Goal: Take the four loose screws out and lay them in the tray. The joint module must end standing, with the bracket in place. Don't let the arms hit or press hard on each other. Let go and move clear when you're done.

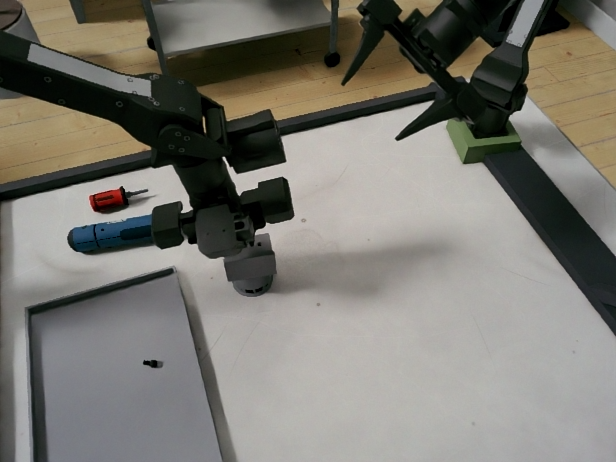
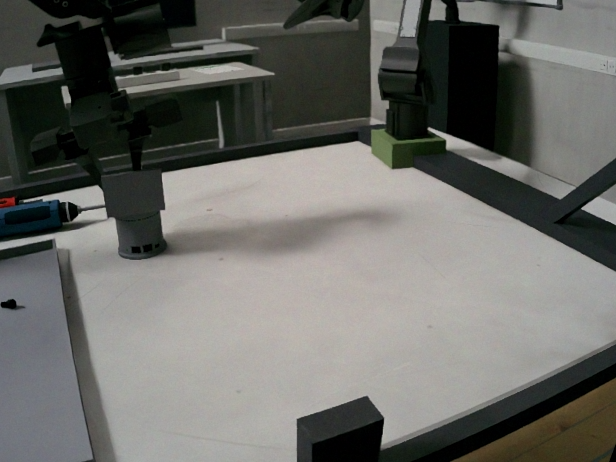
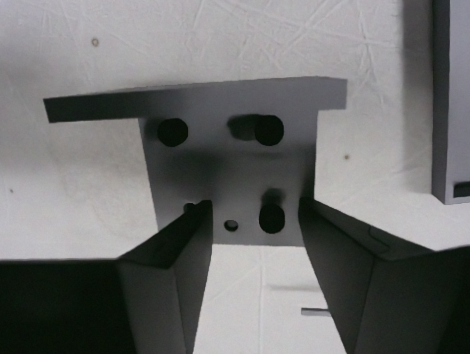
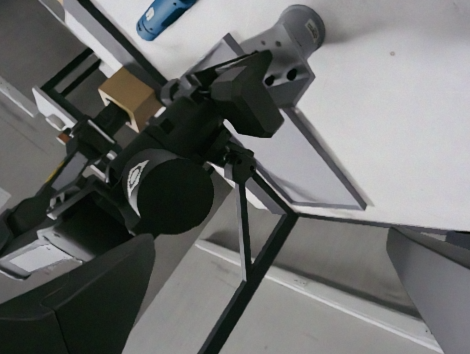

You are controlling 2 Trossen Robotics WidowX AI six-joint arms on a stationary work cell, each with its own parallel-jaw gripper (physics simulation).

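Frame: origin at the left arm's base, x ahead, y left, z up, level; metres.
Where they show: left gripper, fingertip midpoint: (image 2: 125, 193) (image 3: 255, 209) (image 4: 259, 55); right gripper, fingertip midpoint: (image 1: 369, 113) (image 2: 255, 6) (image 4: 269, 241); left arm's base, link origin: (image 4: 119, 111); right arm's base, link origin: (image 1: 485, 125) (image 2: 408, 134).
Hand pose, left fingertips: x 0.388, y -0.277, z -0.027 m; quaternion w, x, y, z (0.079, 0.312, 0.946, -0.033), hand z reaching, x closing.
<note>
Each offset is from my left fingertips to the top centre of the thing.
The grey joint module {dx +0.001, dy -0.019, dz -0.006 m} (image 1: 252, 287) (image 2: 141, 234) (image 4: 311, 29) stands upright with the grey bracket (image 1: 250, 265) (image 2: 134, 194) (image 3: 227, 172) on top. Three black screw heads {dx +0.005, dy -0.044, dz +0.008 m} (image 3: 172, 132) {dx -0.024, dy -0.024, dz +0.008 m} (image 3: 269, 130) {dx -0.004, dy +0.005, dz +0.008 m} (image 3: 272, 218) show on the bracket; the fourth corner has a small hole, partly behind a fingertip. One black screw {dx -0.191, dy -0.023, dz -0.055 m} (image 1: 151, 363) (image 2: 9, 303) lies in the tray {dx -0.262, dy -0.063, dz -0.054 m} (image 1: 110, 415) (image 2: 35, 380) (image 4: 300, 162). My left gripper (image 3: 255, 209) is partly open and empty, pointing down over the bracket, its fingertips either side of the near right screw head. My right gripper (image 1: 370, 111) (image 4: 269, 241) is wide open and empty, raised near the back right.
A blue power drill {dx -0.062, dy +0.165, dz -0.029 m} (image 1: 112, 236) (image 2: 35, 218) (image 4: 160, 19) and a red screwdriver {dx -0.052, dy +0.257, dz -0.040 m} (image 1: 107, 200) (image 2: 7, 202) lie left of the module, behind the tray. The right arm rises from a green base block (image 1: 490, 149) (image 2: 402, 152) at the back right, well apart from the left arm.
</note>
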